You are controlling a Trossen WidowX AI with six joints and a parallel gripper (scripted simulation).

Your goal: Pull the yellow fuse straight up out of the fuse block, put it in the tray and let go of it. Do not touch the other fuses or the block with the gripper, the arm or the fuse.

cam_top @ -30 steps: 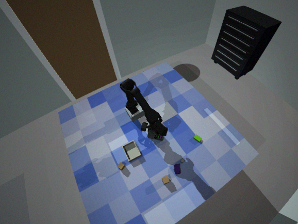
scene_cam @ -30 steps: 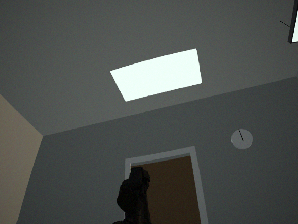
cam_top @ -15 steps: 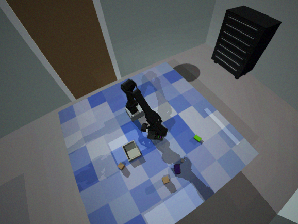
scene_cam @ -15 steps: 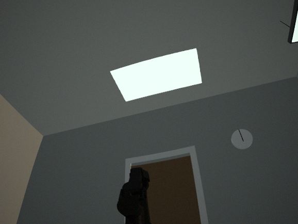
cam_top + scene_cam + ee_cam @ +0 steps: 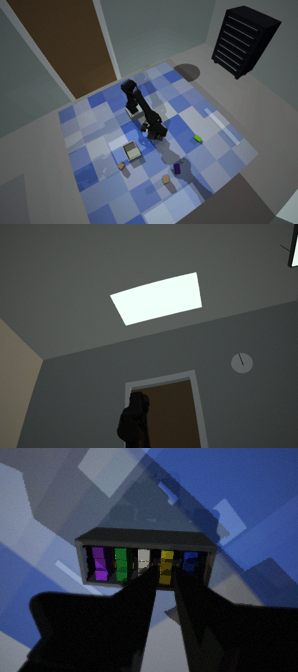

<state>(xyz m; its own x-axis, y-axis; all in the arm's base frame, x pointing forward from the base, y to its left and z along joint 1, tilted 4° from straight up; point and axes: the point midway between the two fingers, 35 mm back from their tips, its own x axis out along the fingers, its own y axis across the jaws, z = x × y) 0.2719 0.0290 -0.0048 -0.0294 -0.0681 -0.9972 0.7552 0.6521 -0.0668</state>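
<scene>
Right now my gripper tip is 2 cm above the yellow fuse. Also, from my gripper tip: blue fuse 1 cm behind, 1 cm to the right, 2 cm below; then white fuse 1 cm ahead, 1 cm to the left, 2 cm below; then green fuse 3 cm ahead, 2 cm to the left, 2 cm below.
</scene>
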